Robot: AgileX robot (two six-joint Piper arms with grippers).
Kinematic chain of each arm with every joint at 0, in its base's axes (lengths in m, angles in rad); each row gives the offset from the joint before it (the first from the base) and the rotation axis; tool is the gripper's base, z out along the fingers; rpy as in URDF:
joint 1: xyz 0 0 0.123 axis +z
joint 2: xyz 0 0 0 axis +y
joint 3: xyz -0.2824 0 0.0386 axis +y
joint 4: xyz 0.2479 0 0.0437 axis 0.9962 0 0.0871
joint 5: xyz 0 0 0 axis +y
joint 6: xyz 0.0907 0 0.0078 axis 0.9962 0 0.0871
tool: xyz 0 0 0 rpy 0 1.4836 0
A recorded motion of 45 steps. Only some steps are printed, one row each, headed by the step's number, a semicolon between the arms.
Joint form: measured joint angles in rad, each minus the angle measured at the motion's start. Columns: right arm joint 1, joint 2, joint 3, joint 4, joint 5, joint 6; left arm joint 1, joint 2, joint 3, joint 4, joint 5, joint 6.
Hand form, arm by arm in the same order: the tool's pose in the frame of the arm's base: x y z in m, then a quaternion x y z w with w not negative. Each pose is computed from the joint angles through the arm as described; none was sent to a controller.
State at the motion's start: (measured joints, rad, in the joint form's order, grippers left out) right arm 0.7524 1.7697 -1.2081 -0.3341 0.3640 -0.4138; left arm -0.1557 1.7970 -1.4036 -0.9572 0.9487 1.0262
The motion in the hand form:
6: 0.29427 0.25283 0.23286 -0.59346 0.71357 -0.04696 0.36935; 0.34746 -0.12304 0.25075 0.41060 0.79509 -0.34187 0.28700
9: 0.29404 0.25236 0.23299 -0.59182 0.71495 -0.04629 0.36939; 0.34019 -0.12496 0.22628 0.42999 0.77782 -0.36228 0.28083
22: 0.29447 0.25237 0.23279 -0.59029 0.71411 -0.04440 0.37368; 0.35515 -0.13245 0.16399 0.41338 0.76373 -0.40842 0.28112
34: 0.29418 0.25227 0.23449 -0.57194 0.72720 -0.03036 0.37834; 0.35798 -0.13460 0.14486 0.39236 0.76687 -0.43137 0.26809
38: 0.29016 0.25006 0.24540 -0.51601 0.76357 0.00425 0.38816; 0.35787 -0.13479 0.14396 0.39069 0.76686 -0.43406 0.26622
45: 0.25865 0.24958 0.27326 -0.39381 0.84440 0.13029 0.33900; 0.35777 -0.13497 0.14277 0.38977 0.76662 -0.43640 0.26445
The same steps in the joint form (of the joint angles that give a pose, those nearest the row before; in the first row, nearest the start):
6: -0.0151 -0.0048 0.0000 -0.0006 0.0000 0.0313; 0.0000 -0.0085 0.1336 -0.0955 0.0765 0.3047
9: -0.0156 -0.0065 0.0018 -0.0006 0.0000 0.0354; 0.0000 0.0184 0.2088 -0.1657 0.0882 0.4474
22: -0.0172 -0.0065 0.0050 -0.0006 -0.0131 0.0376; 0.0000 0.2003 0.2387 -0.3527 0.0882 0.6742
34: -0.0193 -0.0110 0.0058 0.0244 -0.0206 0.0648; 0.0000 0.2607 0.2387 -0.3982 0.1071 0.6895
38: -0.0193 -0.0423 0.0074 0.0647 -0.0143 0.1738; 0.0000 0.2639 0.2387 -0.4000 0.1112 0.6875
45: 0.0077 -0.1437 0.0074 0.3962 0.1266 0.2578; 0.0000 0.2678 0.2387 -0.4014 0.1150 0.6875

